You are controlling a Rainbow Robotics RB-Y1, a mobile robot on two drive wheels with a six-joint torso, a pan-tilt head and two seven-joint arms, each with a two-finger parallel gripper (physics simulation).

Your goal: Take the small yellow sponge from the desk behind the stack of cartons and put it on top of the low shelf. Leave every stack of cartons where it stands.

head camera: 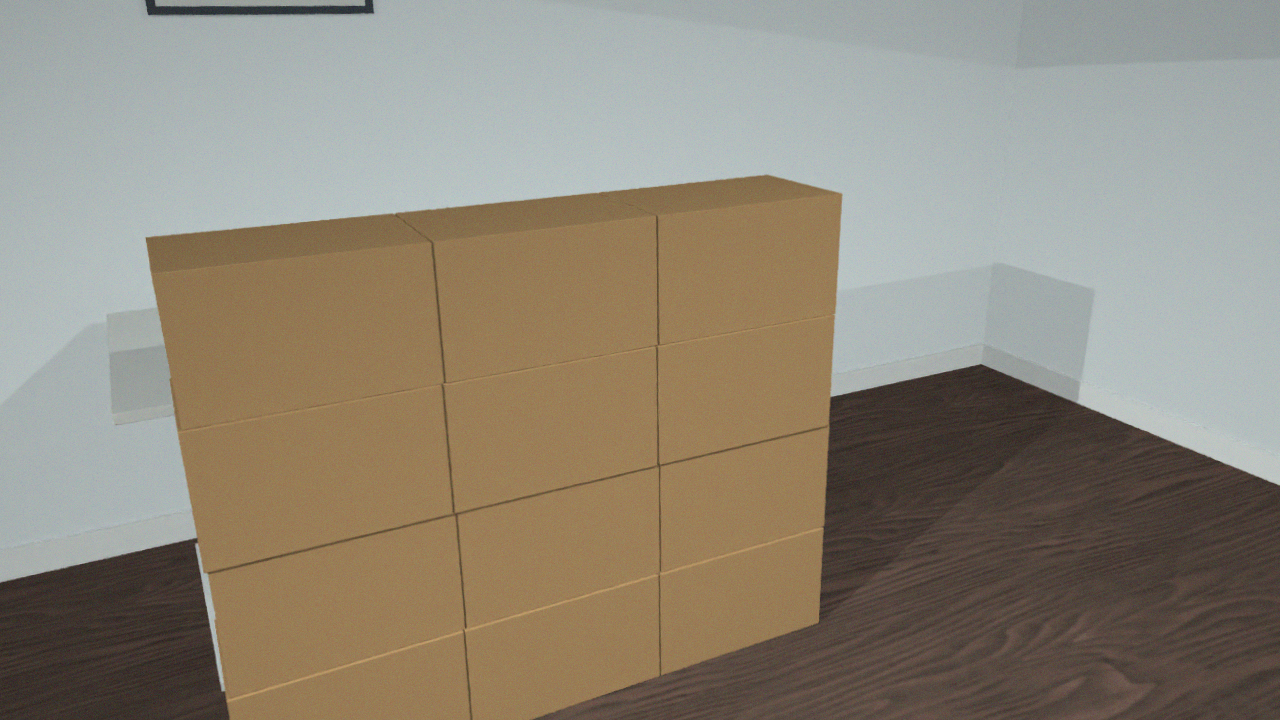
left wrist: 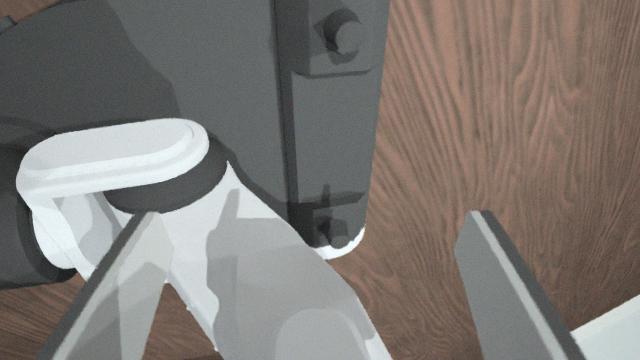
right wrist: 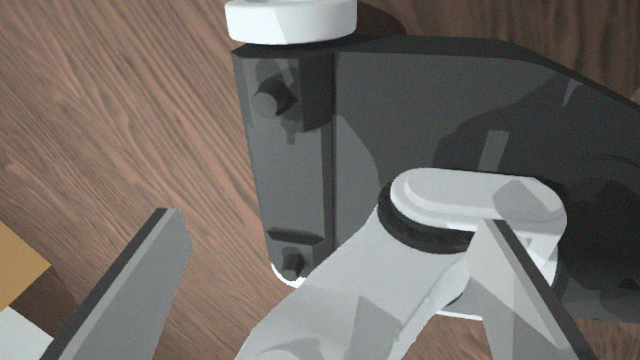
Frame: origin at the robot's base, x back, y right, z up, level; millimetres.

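Seen in the pictures: left gripper, fingertip midpoint: (left wrist: pixel 312 231); right gripper, fingertip midpoint: (right wrist: pixel 327 233).
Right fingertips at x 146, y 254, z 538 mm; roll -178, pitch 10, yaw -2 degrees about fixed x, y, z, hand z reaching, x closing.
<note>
A point is followed by its place in that frame.
Tan cartons (head camera: pixel 550 420) @(x -1668, y -219, z 695 mm) stand in the head view in three side-by-side columns, several high, forming a wall on the dark wood floor. The small yellow sponge, the desk top and the low shelf do not show. A narrow white edge (head camera: pixel 211 617) @(x -1991, y -1133, z 25 mm) shows behind the cartons' left side; I cannot tell what it belongs to. My left gripper (left wrist: pixel 312 231) @(x 106, y -206, z 542 mm) is open, with no object between its fingers. My right gripper (right wrist: pixel 327 233) @(x 146, y 254, z 538 mm) is open and empty too. Neither gripper shows in the head view, and both are apart from the cartons there.
A tan corner (right wrist: pixel 20 265) @(x -1410, y -718, z 88 mm), like a carton's, shows at the lower left of the right wrist view. A white surface (left wrist: pixel 612 332) @(x -2350, y 2140, z 142 mm) (right wrist: pixel 21 332) @(x -2254, y -1704, z 84 mm) shows low in each wrist view. Wood floor (head camera: pixel 1011 555) @(x -2305, y 974, z 0 mm) lies right of the cartons; pale walls (head camera: pixel 1163 179) @(x -3239, y 1679, z 872 mm) stand behind and to the right.
</note>
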